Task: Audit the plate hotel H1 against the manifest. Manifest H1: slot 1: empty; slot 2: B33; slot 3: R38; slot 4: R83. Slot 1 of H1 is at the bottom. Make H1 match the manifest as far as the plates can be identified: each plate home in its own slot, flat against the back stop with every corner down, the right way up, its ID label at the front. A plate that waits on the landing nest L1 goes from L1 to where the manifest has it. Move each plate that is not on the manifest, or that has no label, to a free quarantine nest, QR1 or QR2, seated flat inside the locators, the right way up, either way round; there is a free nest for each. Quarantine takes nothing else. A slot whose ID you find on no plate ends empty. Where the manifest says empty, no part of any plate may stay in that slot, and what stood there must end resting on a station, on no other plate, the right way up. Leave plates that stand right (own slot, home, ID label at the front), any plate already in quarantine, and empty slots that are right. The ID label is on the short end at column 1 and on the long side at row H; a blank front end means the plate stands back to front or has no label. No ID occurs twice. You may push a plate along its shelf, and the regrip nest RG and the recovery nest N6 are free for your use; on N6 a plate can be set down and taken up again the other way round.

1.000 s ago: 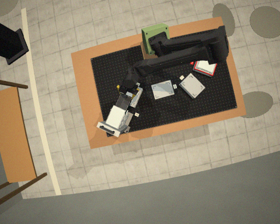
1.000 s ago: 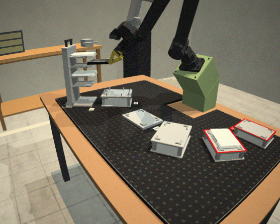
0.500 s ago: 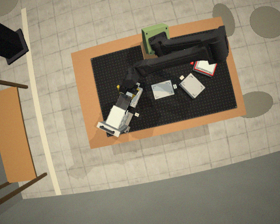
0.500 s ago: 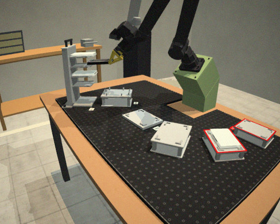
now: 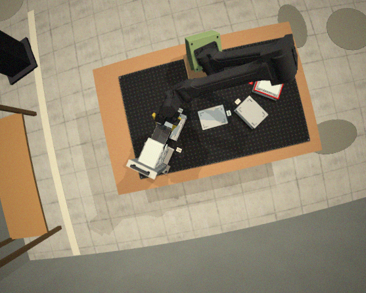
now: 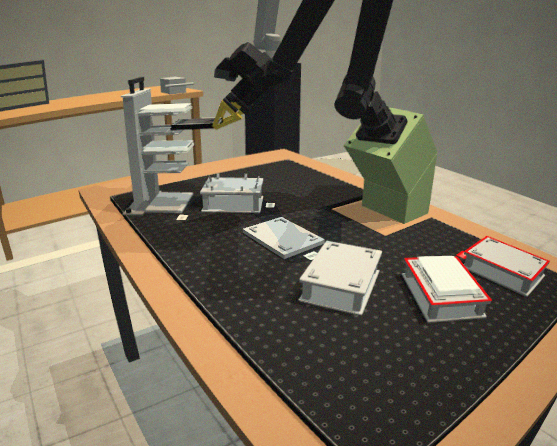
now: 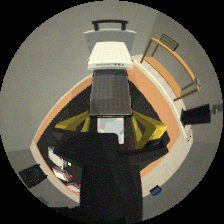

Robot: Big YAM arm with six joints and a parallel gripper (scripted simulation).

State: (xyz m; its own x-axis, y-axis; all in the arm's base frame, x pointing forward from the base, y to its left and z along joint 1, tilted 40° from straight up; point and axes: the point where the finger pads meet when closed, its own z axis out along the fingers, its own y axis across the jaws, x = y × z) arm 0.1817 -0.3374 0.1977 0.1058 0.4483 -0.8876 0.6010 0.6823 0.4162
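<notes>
The dark plate lies 50 mm to the right of my hand and 40 mm ahead of it. The rest, counted from my hand: flat nest: 270 mm to the left, 230 mm below, 50 mm ahead; plate hotel H1: 180 mm to the right, 140 mm ahead, 70 mm below; N6 tag: 370 mm to the left, 240 mm below, 70 mm ahead.
</notes>
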